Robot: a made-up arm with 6 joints.
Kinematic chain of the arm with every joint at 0, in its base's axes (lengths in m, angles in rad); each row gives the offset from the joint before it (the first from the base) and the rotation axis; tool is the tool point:
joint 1: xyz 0 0 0.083 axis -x
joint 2: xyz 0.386 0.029 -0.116 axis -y
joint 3: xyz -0.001 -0.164 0 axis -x
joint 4: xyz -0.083 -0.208 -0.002 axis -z
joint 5: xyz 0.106 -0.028 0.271 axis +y
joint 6: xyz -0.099 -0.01 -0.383 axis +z
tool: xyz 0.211 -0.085 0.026
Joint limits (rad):
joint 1: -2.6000..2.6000
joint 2: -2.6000..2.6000
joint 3: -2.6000..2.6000
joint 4: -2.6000..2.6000
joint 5: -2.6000..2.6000
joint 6: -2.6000..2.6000
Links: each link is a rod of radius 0.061 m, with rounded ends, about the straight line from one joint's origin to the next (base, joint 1, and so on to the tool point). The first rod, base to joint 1, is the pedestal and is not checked.
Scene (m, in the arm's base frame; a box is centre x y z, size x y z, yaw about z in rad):
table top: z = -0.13
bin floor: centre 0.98 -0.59 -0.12 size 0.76 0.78 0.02 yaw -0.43
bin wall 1: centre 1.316 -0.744 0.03 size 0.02 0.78 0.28 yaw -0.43
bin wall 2: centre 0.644 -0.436 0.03 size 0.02 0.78 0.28 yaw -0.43
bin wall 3: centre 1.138 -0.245 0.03 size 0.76 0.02 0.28 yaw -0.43
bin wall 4: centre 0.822 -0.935 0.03 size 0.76 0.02 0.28 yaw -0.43
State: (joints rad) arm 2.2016 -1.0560 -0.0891 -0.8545 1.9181 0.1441
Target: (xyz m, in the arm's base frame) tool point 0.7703 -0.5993 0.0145
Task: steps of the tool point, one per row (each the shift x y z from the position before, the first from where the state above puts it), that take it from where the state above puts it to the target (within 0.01 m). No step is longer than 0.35 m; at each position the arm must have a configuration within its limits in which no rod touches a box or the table.
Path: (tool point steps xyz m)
1: 0.0953 -0.0583 -0.0075
2: 0.1408 -0.1144 -0.0167
3: 0.1384 -0.1922 -0.0405
4: 0.0777 -0.2559 -0.0886
5: -0.0287 -0.2684 -0.1461
6: -0.1467 -0.2163 -0.1802

